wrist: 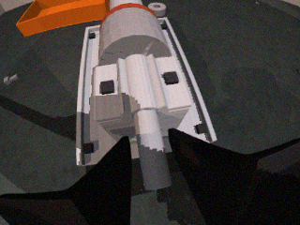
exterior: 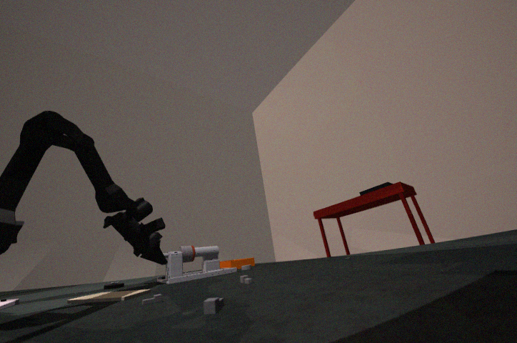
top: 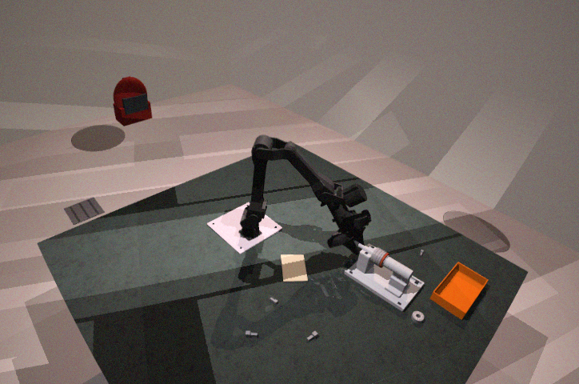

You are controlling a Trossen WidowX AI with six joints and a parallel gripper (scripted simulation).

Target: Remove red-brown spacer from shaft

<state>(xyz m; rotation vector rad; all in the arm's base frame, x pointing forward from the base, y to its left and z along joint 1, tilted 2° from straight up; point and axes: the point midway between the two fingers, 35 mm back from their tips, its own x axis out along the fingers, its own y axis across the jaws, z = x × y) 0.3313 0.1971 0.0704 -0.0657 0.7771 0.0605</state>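
Right now my gripper tip is 60 mm short of the shaft, 20 mm below it and 10 mm to the right of it. The rest, counted from my gripper tip: orange tray: 320 mm ahead, 160 mm to the left, 50 mm below; then cream pad: 190 mm to the right, 130 mm behind, 50 mm below.
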